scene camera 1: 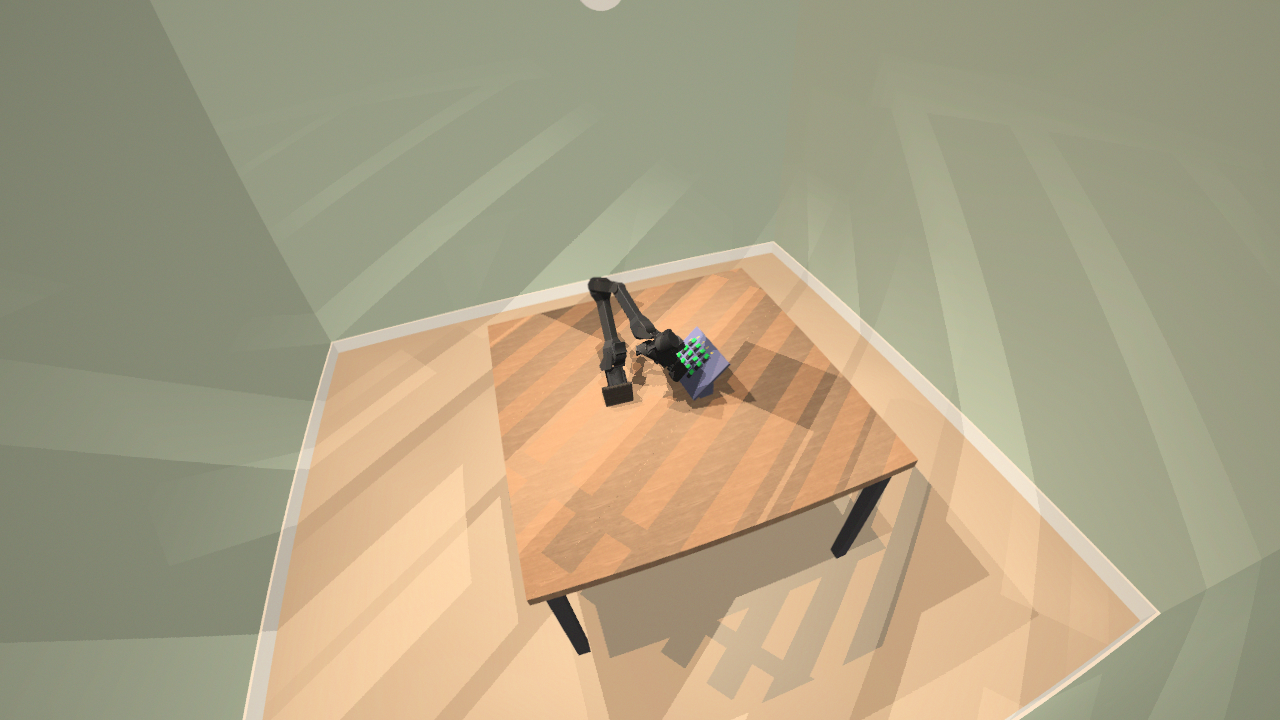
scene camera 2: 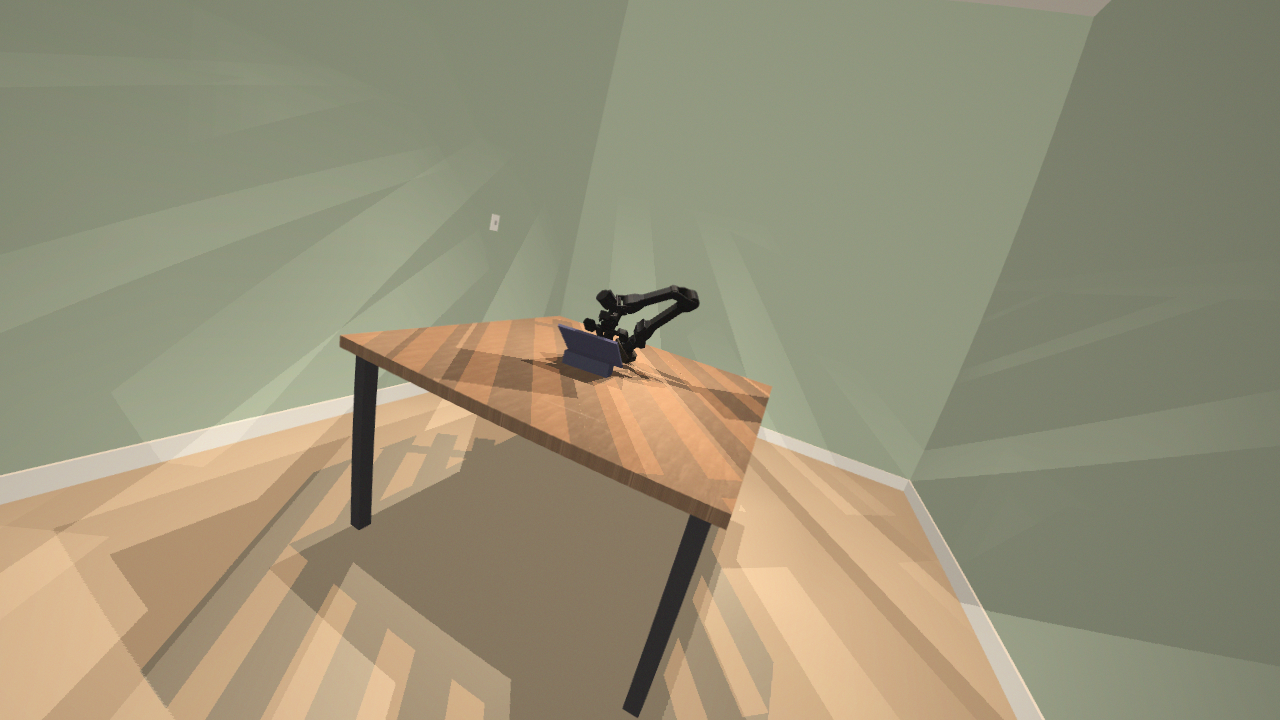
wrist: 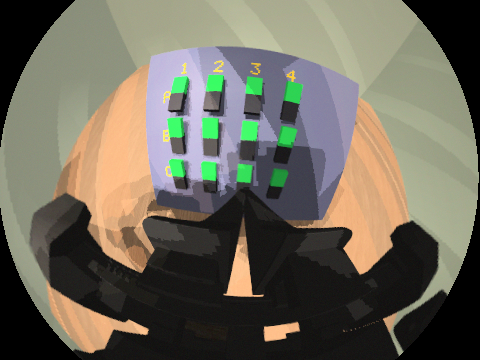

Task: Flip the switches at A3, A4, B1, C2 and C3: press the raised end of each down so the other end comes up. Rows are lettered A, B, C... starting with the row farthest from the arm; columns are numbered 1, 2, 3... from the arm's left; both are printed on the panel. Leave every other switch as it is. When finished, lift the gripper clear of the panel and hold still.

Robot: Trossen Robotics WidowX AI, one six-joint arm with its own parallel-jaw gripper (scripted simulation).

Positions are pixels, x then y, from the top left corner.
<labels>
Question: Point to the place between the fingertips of the gripper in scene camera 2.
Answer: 597, 347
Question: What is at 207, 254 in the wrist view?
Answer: The gripper.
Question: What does the gripper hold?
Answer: Nothing.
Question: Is the gripper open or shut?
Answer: Shut.
</labels>
